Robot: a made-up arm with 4 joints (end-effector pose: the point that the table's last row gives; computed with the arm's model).
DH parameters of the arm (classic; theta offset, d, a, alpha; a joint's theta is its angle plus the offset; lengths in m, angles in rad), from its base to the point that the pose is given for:
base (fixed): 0 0.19 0 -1.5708
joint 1: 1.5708 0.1 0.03 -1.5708
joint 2: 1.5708 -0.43 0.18 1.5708
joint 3: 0 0.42 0.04 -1.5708
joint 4: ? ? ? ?
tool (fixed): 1.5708 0.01 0 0
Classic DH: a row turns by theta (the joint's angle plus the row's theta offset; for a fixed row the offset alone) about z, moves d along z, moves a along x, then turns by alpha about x.
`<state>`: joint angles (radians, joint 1 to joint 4).
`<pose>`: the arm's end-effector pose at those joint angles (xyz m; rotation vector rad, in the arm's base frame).
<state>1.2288 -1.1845 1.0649 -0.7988</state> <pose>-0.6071 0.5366 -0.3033 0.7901 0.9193 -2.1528</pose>
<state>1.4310 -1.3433 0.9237 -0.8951</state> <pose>-0.6180 0.6648 -0.2269 0.8885 0.9108 -2.3560</pose>
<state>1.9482 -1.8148 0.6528 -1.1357</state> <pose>-0.4407 0.9302 -0.1290 -0.8584 -0.4135 2.9147</pose>
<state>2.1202 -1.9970 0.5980 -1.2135</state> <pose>-0.3502 0.9649 -0.1682 -0.6723 -0.0770 2.8330</pose>
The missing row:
joint 4: 0 -0.19 0.36 -1.5708
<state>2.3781 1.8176 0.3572 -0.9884</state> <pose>0.0430 -0.4769 -0.6097 -0.4241 1.8652 0.8637</pose>
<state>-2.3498 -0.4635 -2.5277 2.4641</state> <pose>0.1435 -0.0532 0.5179 0.4101 1.1023 0.4173</pose>
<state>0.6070 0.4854 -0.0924 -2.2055</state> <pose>0.1172 -0.2320 -0.7000 1.6762 0.5492 -0.5000</pose>
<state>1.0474 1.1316 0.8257 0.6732</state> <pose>0.4865 -0.2967 0.0931 -1.9466 0.4878 0.0503</pose>
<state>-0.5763 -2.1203 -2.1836 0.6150</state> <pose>0.3760 0.1883 0.6928 0.7533 -2.7860 0.7833</pose>
